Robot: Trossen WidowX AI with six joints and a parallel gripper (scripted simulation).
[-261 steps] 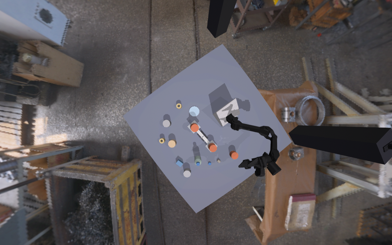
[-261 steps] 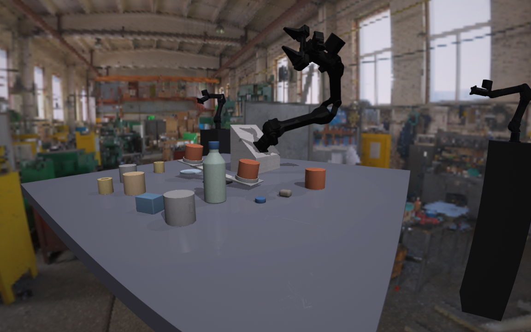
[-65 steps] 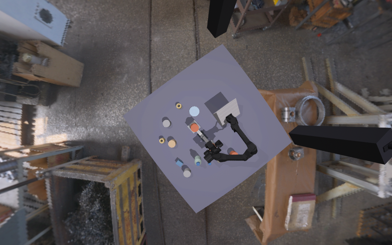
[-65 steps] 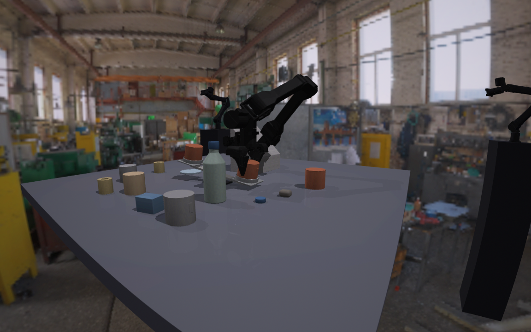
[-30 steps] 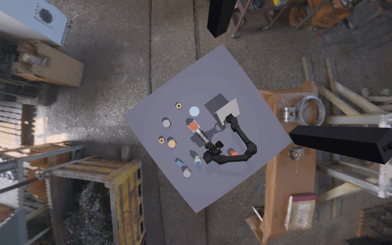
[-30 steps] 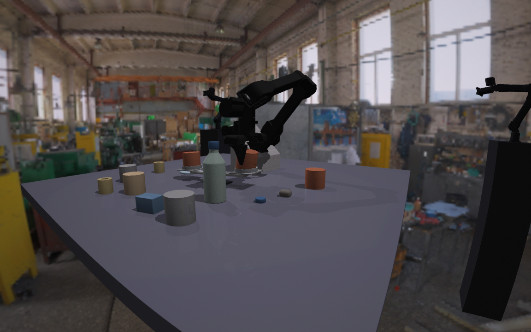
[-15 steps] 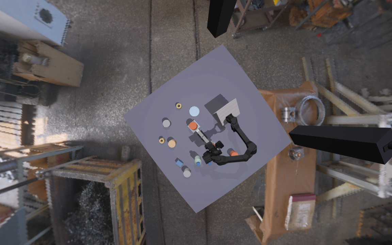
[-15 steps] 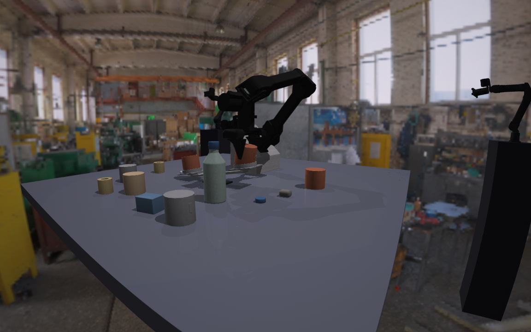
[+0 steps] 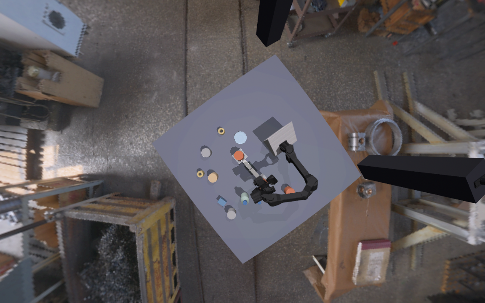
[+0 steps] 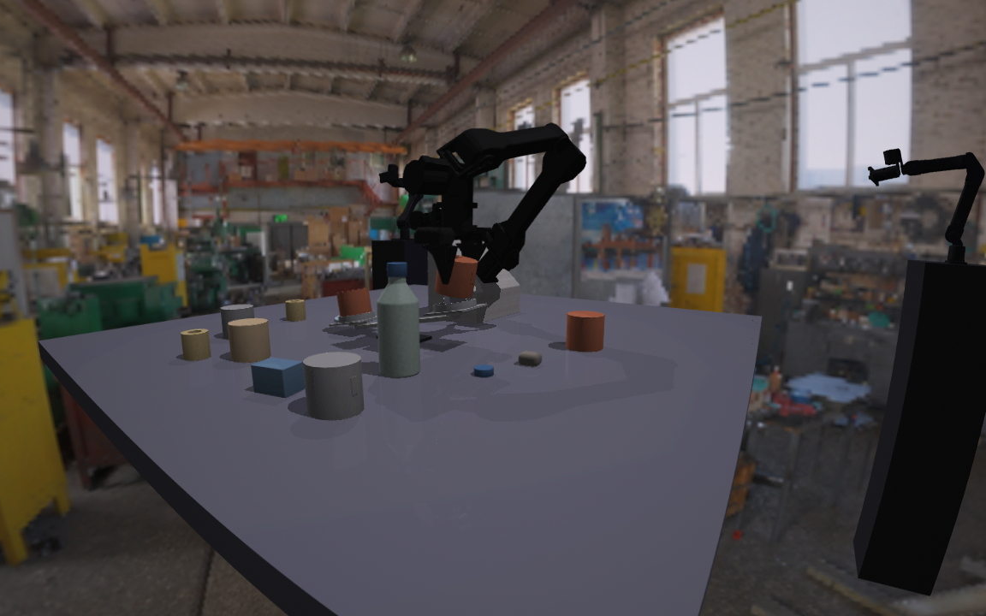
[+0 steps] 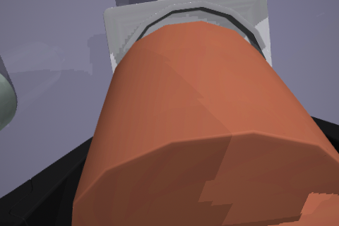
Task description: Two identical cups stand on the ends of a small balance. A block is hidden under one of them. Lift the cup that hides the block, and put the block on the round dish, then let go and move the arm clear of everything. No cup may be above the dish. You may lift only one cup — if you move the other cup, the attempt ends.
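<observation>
Right now my gripper tip is 4 cm above the grey block and 1 cm to the left of it. From my gripper tip the other things lie so: green bottle (18 cm ahead, 3 cm to the left, 1 cm below); then balance (13 cm to the right, 10 cm below, 2 cm ahead); then balance beam (13 cm to the right, 8 cm below, 1 cm ahead).
</observation>
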